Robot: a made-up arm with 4 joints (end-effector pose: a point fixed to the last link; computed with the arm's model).
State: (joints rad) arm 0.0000 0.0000 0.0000 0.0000
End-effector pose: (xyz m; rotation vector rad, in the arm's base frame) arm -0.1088 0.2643 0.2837 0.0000 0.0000 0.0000
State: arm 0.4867 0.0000 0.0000 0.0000
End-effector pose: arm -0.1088 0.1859 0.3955 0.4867 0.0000 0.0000
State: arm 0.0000 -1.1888 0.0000 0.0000
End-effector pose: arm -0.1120 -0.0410 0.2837 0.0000 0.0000 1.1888
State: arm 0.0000 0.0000 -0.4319 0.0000
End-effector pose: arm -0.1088 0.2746 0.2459 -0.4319 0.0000 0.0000
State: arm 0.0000 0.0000 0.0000 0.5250
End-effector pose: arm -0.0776 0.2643 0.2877 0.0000 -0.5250 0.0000
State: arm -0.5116 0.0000 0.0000 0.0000
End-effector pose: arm -0.1088 0.2803 0.1413 -0.5116 0.0000 0.0000
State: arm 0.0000 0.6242 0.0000 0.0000
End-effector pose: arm 0.0241 0.3661 0.2837 0.0000 0.0000 -0.6242
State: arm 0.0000 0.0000 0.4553 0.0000
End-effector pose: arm -0.1088 0.2374 0.3150 0.4553 0.0000 0.0000
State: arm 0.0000 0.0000 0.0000 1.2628
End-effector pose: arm -0.0460 0.2643 0.3178 0.0000 -1.2628 0.0000
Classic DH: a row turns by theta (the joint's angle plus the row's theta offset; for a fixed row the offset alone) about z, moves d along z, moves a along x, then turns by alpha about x. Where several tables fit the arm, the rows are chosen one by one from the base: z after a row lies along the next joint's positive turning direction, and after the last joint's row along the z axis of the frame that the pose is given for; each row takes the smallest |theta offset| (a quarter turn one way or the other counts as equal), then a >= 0, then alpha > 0; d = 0 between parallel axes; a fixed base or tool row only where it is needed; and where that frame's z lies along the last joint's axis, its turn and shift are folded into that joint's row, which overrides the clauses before.
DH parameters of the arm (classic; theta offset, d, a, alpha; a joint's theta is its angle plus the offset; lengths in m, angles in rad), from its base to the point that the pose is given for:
base (fixed): 1.5708 0.1818 0 1.5708
joint 1: 0 0.1154 0.1093 1.5708
joint 2: 0 -0.0595 0.074 -1.5708
joint 3: 1.5708 -0.2161 0.1024 -1.5708
joint 4: 1.5708 -0.081 0.0081 1.5708
tool (fixed): 3.1416 -0.06 0 0

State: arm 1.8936 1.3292 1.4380 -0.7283
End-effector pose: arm 0.0743 -0.2576 0.4848 -2.7659 -0.3027 0.8253
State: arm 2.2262 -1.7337 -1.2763 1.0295
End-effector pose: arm -0.0144 0.0501 0.1154 0.5523 -2.7171 -0.7686
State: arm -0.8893 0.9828 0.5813 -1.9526
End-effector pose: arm 0.0238 0.4005 0.0286 0.4680 1.1898 -0.6731
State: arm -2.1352 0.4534 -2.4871 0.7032
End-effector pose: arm -0.0316 -0.1470 0.0067 1.7397 -0.6095 -0.0926
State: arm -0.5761 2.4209 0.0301 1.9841
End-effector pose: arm 0.3339 0.1822 0.2792 2.4381 1.3324 1.2468
